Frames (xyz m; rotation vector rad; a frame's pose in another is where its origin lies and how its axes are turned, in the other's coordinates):
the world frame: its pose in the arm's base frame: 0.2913 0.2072 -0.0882 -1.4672 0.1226 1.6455
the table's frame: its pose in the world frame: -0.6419 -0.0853 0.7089 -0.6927 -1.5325 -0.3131
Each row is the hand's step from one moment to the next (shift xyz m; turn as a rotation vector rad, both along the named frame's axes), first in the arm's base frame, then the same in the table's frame.
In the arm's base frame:
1: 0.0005 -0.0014 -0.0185 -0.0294 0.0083 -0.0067
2: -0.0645 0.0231 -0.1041 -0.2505 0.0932 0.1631
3: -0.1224 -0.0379 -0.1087 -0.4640 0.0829 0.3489
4: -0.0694 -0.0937 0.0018 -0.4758 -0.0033 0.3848
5: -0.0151 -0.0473 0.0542 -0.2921 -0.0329 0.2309
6: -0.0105 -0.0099 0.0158 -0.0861 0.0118 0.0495
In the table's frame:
1: -0.0036 0.0173 -0.0058 0.0286 0.0124 0.0023
2: 0.0531 0.1082 -0.0317 0.2842 -0.1035 0.0811
3: 0.0742 0.1451 0.0410 0.4904 -0.2110 0.2428
4: 0.0165 0.0429 0.1072 0.4648 -0.2179 0.3331
5: -0.0019 -0.0331 0.0656 0.2701 -0.1207 0.2285
6: 0.0066 -0.0089 0.0183 0.0873 -0.0242 0.0425

